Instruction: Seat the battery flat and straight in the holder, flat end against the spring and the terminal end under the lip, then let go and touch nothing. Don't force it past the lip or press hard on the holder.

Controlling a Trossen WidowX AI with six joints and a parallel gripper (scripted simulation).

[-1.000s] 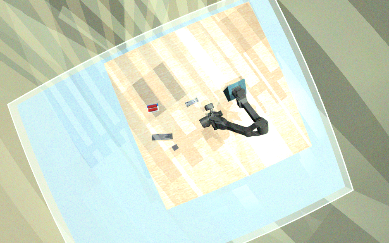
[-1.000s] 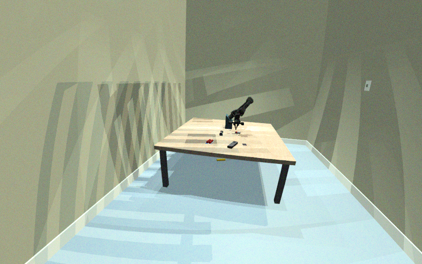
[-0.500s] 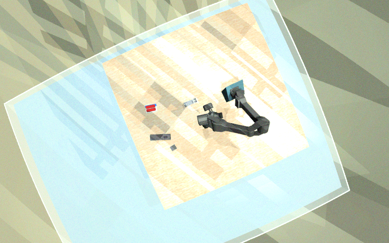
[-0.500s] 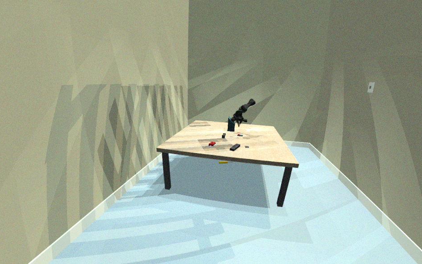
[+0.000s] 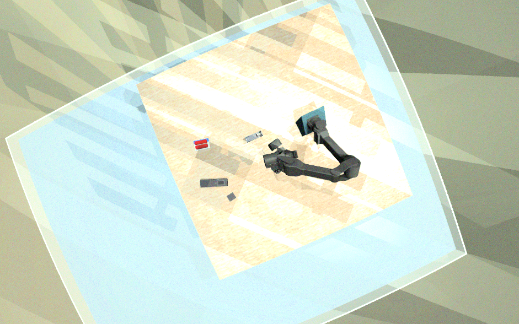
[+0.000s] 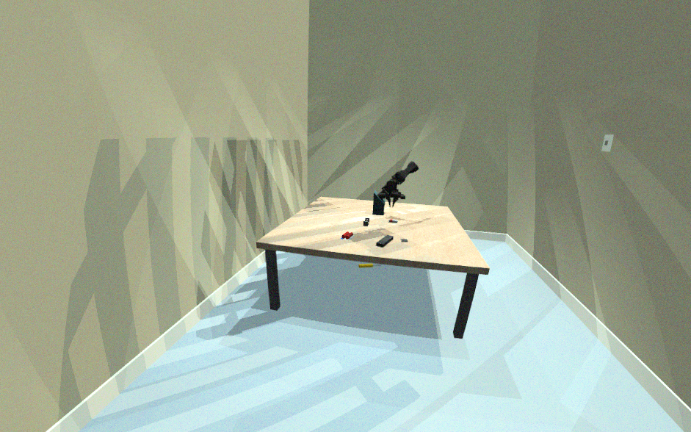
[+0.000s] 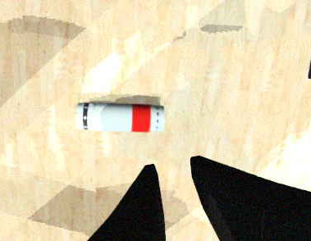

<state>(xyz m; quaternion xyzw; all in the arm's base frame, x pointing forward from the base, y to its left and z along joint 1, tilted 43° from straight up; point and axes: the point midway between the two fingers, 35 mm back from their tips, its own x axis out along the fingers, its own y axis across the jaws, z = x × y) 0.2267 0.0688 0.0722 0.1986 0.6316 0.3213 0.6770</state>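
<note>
My gripper tip is now 10 cm above the battery, 2 cm to the right of it and 1 cm past it. From my gripper tip the other things lie so: dark flat bar: 41 cm ahead, 10 cm below, 2 cm to the right; then small dark square: 35 cm ahead, 11 cm below, 9 cm to the left; then yellow object: 36 cm ahead, 30 cm below, 10 cm to the right.
</note>
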